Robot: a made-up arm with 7 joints.
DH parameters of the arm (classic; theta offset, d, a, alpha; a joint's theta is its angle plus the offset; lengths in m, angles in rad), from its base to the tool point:
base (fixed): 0 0 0 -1.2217
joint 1: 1.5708 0 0 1.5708
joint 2: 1.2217 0 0 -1.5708
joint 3: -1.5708 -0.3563 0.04 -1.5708
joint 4: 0 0 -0.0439 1.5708
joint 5: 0 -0.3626 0 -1.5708
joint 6: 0 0 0 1.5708
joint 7: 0 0 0 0
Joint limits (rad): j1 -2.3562..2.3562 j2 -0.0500..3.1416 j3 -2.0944..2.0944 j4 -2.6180..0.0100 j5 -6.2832..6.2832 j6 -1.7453..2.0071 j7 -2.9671..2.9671
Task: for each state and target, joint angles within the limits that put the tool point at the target. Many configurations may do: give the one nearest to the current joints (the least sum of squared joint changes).
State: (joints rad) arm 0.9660 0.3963 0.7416 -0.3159 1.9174 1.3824 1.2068
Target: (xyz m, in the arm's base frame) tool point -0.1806 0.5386 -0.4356
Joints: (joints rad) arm 0.5216 0.7082 0.7192 -0.5286 1.9174 1.3824 1.2068
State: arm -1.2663 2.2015 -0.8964 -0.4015 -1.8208 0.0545 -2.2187
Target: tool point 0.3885 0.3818 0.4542
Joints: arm -1.9051 1.4156 -0.8036 -0.6341 -1.8208 0.0545 -2.2187
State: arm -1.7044 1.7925 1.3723 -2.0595 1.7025 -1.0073 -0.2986
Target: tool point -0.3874 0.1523 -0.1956
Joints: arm -2.0482 2.3200 1.6521 -1.9968 1.7025 -1.0073 -0.2986
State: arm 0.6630 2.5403 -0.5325 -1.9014 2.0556 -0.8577 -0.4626
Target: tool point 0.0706 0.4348 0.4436
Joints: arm -0.0237 2.9988 -1.3647 -1.2887 2.0556 -0.8577 -0.4626
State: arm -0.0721 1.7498 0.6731 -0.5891 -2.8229 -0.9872 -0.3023
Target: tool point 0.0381 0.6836 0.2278
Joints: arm 0.0191 1.7101 1.2860 -0.3891 -2.8229 -0.9872 -0.3023
